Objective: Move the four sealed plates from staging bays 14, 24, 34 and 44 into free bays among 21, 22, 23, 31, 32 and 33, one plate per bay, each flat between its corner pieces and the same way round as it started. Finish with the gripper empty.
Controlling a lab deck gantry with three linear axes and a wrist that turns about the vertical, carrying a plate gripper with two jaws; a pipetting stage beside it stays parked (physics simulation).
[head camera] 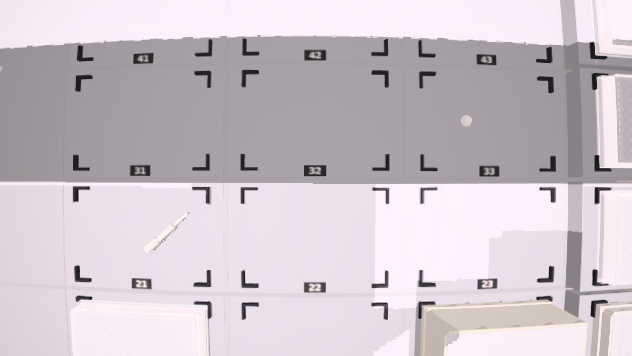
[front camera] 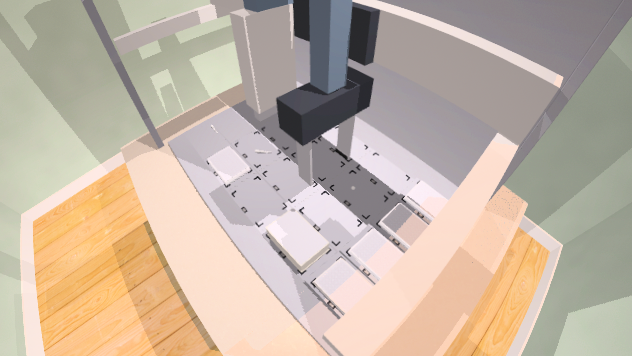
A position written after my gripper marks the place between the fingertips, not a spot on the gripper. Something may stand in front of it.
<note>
I see my gripper [front camera: 325, 166], a tall pale box [front camera: 303, 245], a bay 22 [head camera: 288, 232], a bay 23 [head camera: 466, 230], a bay 31 [head camera: 167, 118] and a bay 32 [head camera: 287, 116].
The bay 22 shows as well in the front camera view [front camera: 284, 174]. The bay 23 is seen too in the front camera view [front camera: 337, 223].
</note>
